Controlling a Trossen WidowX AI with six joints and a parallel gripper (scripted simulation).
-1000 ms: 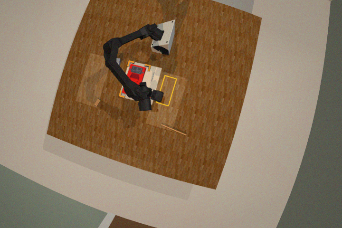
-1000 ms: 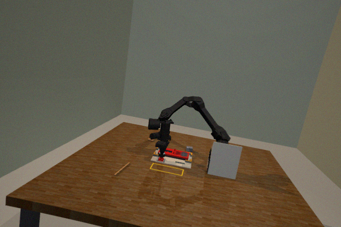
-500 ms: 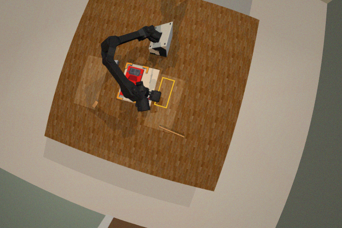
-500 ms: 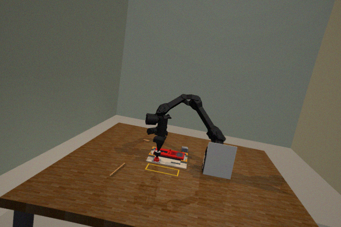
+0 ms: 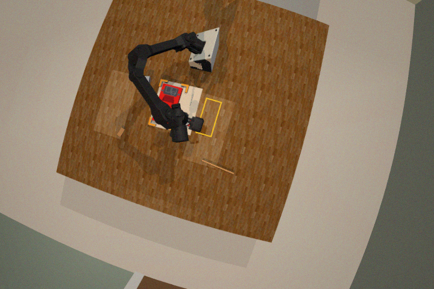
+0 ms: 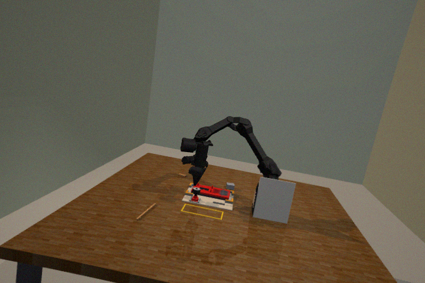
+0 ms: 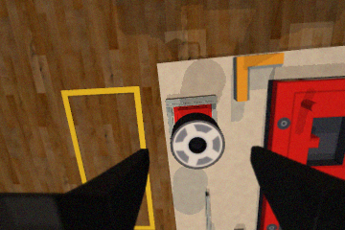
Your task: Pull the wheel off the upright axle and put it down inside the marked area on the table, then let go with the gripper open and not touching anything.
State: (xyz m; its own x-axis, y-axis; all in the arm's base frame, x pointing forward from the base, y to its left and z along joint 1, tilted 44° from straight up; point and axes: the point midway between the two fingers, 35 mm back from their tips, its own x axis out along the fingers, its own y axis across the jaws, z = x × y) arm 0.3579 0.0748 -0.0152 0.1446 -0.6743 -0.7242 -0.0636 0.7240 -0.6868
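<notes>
The wheel lies 10 mm behind my gripper tip and 30 mm below it. Also, from my gripper tip: thin wooden stick: 150 mm ahead, 220 mm to the left, 90 mm below; then small wooden block: 170 mm ahead, 320 mm to the right, 90 mm below; then small grey cube: 140 mm behind, 290 mm to the right, 80 mm below.
</notes>
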